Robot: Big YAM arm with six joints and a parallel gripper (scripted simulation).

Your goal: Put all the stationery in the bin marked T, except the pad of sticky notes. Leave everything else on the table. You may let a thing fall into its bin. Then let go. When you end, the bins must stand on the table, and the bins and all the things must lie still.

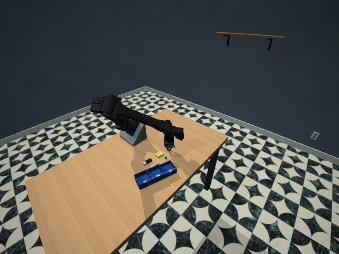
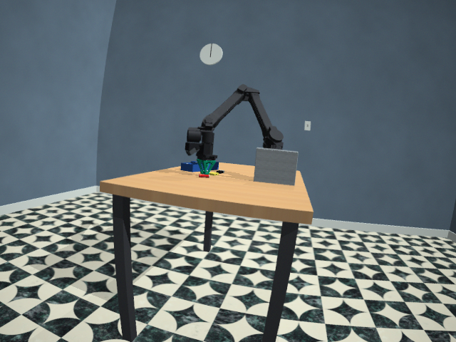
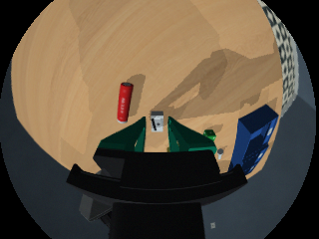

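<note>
Now: hand 1 cm above the white object. Also, from my hand: red item (1 cm behind, 4 cm to the left, 1 cm below); then small green item (4 cm ahead, 8 cm to the right, 1 cm below); then sticky notes (2 cm behind, 8 cm to the right, 1 cm below).
</note>
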